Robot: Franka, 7 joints.
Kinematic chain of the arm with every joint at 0, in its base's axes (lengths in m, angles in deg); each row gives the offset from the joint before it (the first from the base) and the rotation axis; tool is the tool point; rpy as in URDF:
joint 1: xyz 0 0 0.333 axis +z
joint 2: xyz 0 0 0 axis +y
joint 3: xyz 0 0 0.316 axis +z
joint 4: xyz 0.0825 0 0 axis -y
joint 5: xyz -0.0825 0 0.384 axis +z
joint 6: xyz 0 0 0 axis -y
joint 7: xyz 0.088 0 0 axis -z
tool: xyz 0 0 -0.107 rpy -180 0 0
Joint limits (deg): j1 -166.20..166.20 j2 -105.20..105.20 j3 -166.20..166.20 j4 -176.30..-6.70 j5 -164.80..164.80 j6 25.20..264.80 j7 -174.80..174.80
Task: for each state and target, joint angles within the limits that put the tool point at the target. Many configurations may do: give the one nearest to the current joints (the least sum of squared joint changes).
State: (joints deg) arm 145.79 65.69 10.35 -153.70 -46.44 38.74 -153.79
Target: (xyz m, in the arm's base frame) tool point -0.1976 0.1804 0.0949
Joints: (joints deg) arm 147.22 53.42 10.57 -134.60 -53.13 37.24 -153.79
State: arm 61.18 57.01 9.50 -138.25 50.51 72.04 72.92
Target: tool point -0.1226 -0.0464 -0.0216
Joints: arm 73.32 94.00 2.98 -143.99 49.61 86.60 72.92
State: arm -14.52 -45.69 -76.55 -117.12 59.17 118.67 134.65
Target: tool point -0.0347 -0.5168 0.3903
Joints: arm -4.86 -44.13 -88.93 -129.41 58.04 122.32 134.65
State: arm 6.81 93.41 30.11 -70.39 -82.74 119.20 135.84
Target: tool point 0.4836 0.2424 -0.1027
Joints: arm -0.05 75.97 30.94 -92.34 -78.13 109.81 135.84
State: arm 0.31 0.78 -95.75 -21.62 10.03 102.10 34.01
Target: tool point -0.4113 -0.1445 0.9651
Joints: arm -19.25 -22.53 -107.04 -21.07 4.79 75.87 34.01
